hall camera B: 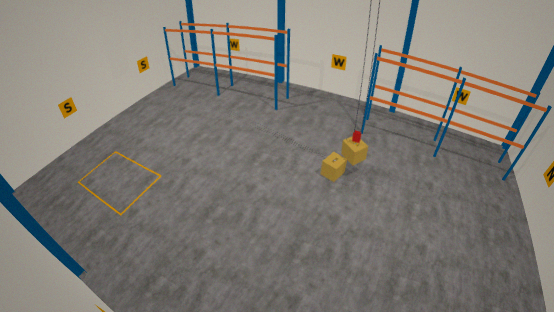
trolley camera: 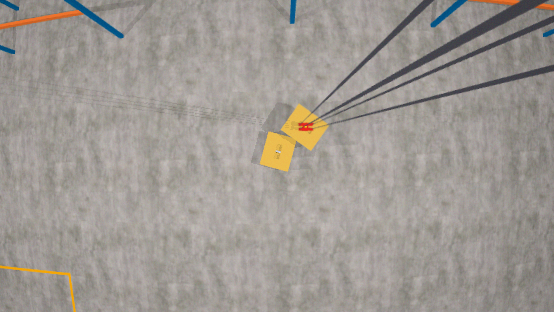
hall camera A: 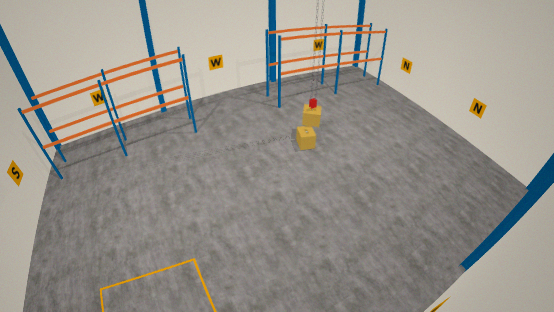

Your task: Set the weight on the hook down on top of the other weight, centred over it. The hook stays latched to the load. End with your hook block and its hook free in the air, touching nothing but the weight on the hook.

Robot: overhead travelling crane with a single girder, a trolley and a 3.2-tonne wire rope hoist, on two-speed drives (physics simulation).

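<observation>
One yellow weight point(hall camera A: 312, 119) point(hall camera B: 354, 152) point(trolley camera: 311, 140) hangs under my red hook block point(hall camera A: 313, 103) point(hall camera B: 356, 136) point(trolley camera: 305, 127), raised a little off the floor. The hook itself is too small to make out, but the weight hangs from it. The other yellow weight point(hall camera A: 306, 140) point(hall camera B: 331, 170) point(trolley camera: 271, 157) stands on the floor. The hanging weight is beside it, up and to the right in the trolley view, not over its middle, and is turned at an angle to it. Their near edges look very close in that view; I cannot tell whether they touch.
Blue and orange racks stand along the W wall, one on the left point(hall camera A: 112, 117) point(hall camera B: 215, 60) and one on the right point(hall camera A: 279, 90) point(hall camera B: 450, 115) in the hall views. A yellow-orange floor rectangle point(hall camera A: 147, 274) point(hall camera B: 138, 164) point(trolley camera: 35, 270) lies well away from both weights.
</observation>
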